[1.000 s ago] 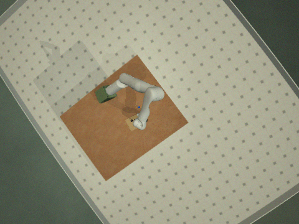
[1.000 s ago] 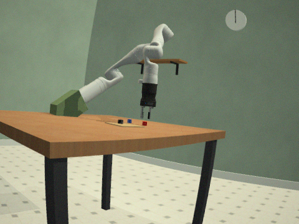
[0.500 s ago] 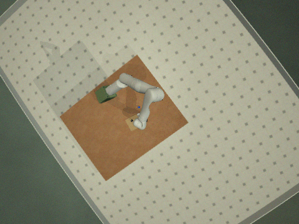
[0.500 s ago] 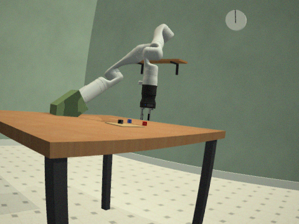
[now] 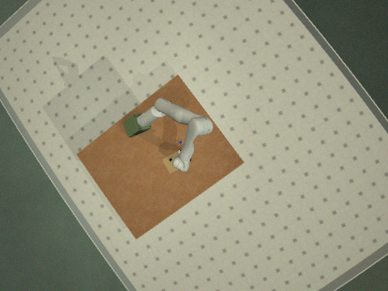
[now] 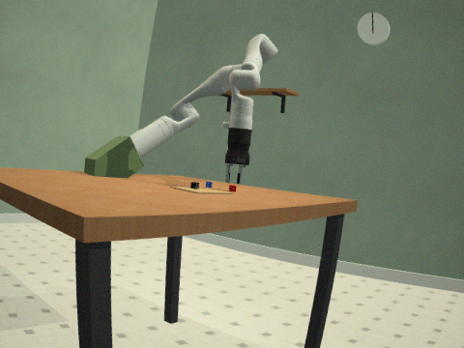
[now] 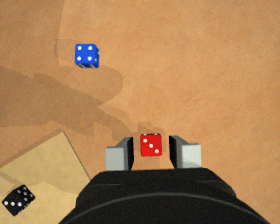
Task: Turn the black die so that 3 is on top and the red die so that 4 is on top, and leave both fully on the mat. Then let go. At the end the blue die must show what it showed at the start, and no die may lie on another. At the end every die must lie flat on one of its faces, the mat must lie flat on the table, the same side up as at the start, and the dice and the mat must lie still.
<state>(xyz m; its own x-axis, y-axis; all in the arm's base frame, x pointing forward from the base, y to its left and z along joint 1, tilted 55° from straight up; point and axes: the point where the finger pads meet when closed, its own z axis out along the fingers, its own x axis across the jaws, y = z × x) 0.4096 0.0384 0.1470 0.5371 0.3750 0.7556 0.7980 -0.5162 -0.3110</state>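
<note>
My hand is 3 cm above the red die. The rest, counted from my hand: tan mat 14 cm to the right, 4 cm below; then blue die 11 cm behind, 3 cm below; then black die 3 cm behind, 14 cm to the right, 3 cm below.
</note>
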